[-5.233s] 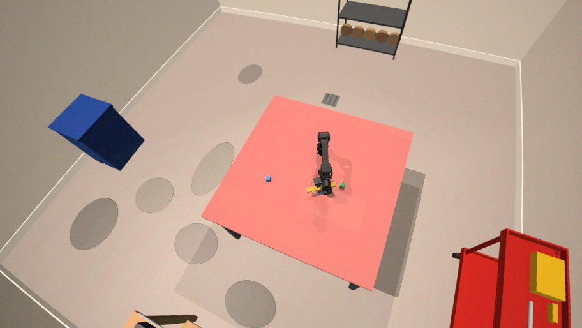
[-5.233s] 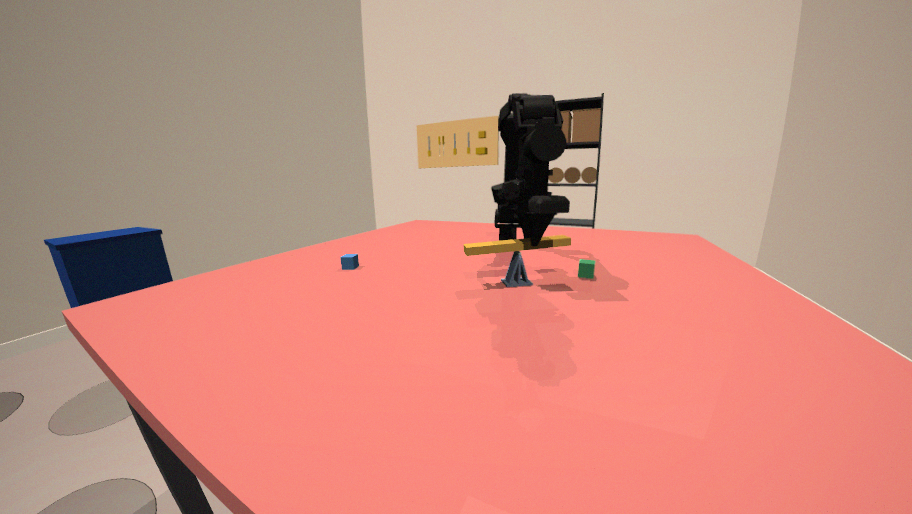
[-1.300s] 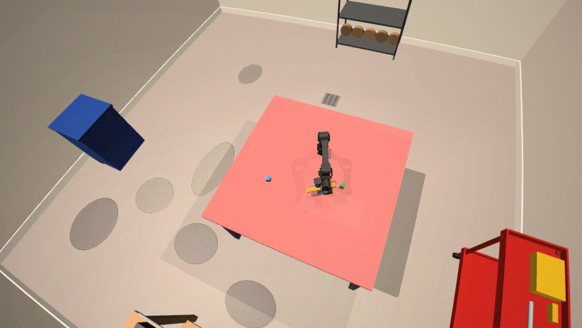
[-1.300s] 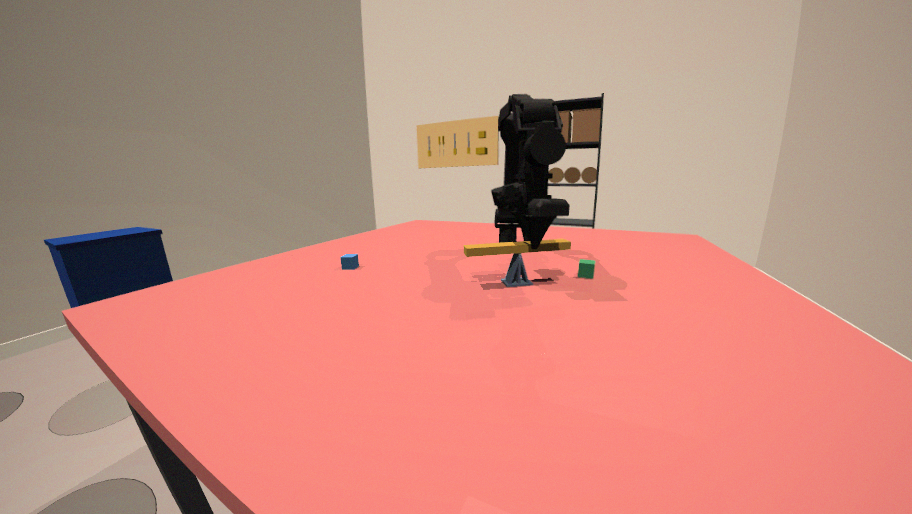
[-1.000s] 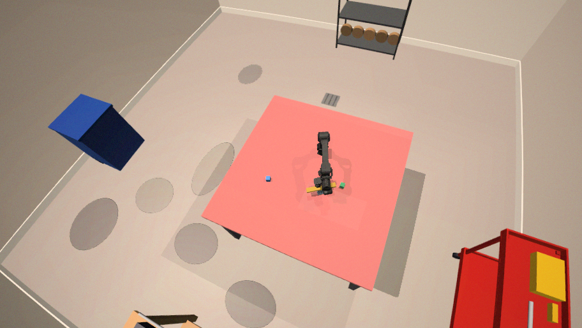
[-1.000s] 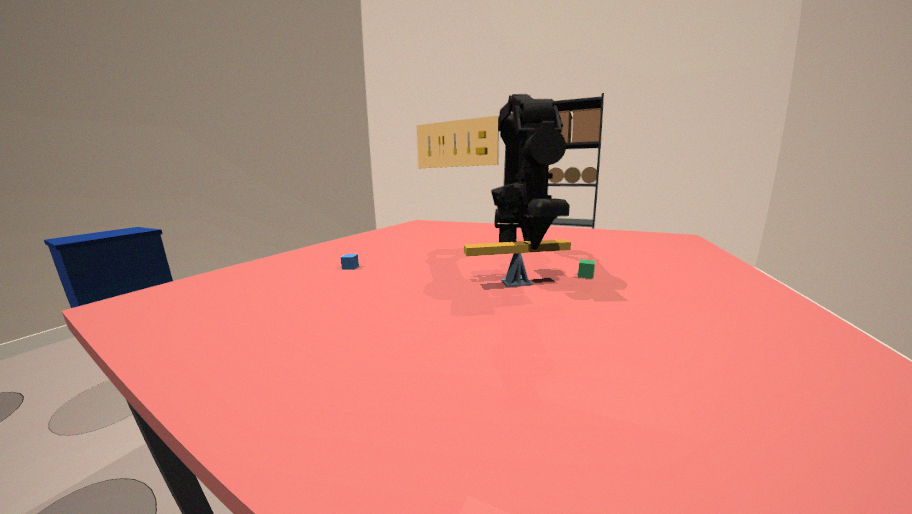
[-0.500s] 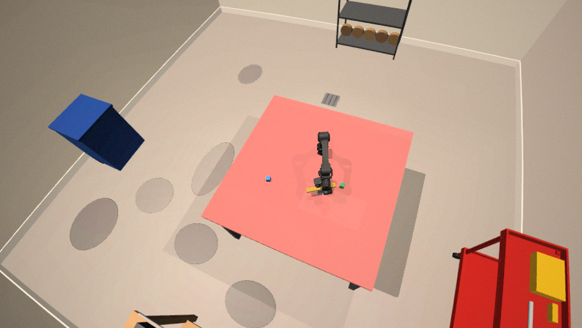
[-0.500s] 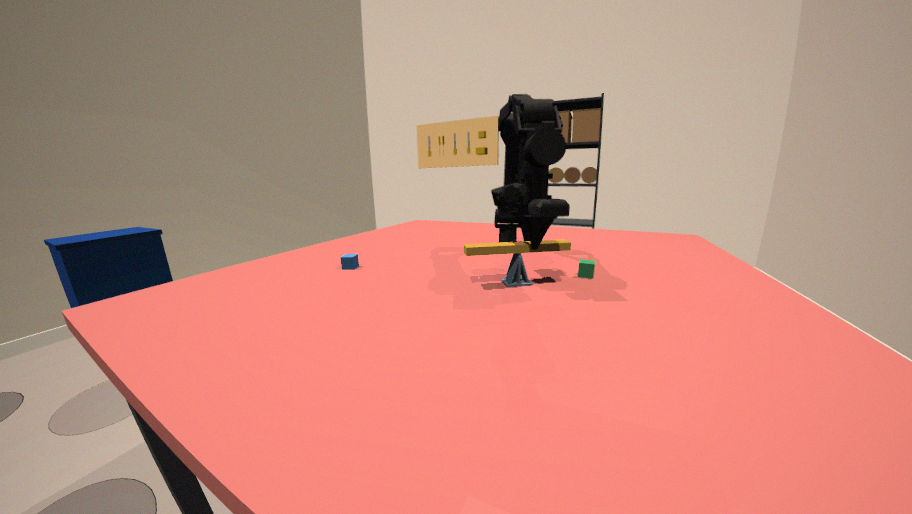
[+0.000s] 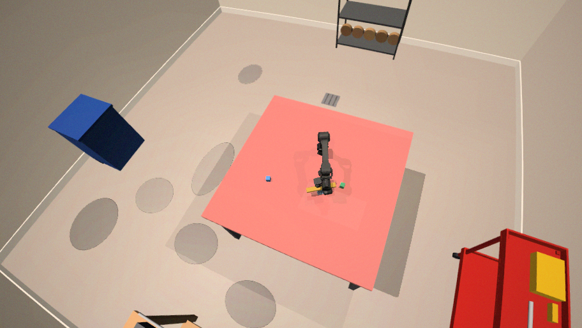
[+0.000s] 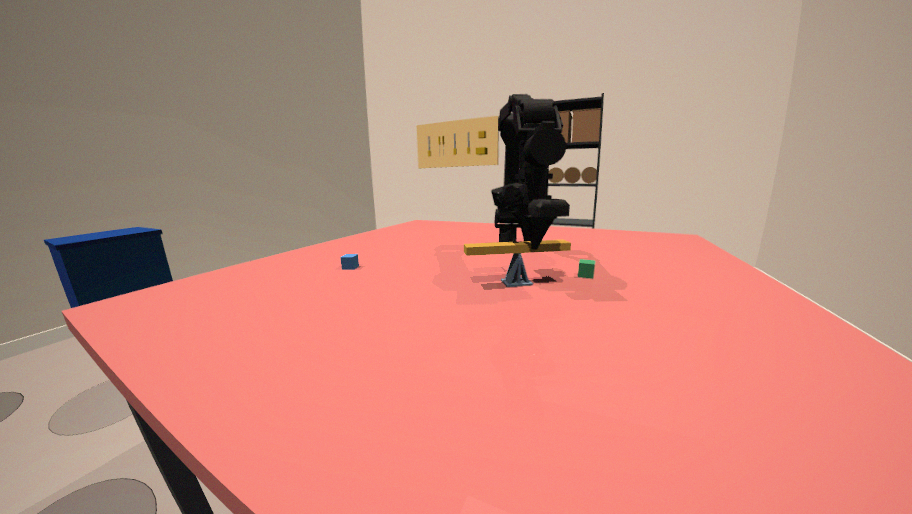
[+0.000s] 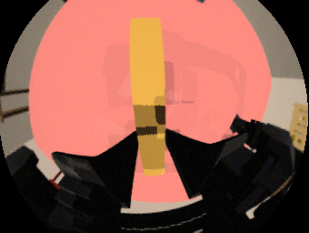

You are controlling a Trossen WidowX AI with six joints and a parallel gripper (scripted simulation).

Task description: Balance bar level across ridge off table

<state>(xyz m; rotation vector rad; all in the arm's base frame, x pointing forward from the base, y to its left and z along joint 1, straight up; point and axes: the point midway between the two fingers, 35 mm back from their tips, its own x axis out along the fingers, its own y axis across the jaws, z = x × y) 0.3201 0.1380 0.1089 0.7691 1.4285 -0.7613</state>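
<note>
My gripper tip is 20 mm to the left of the yellow bar and 20 mm short of it. From my gripper tip the other things lie so: small green cube (110 mm to the left, 80 mm behind, 60 mm below); small blue cube (440 mm to the right, 70 mm ahead, 60 mm below).
</note>
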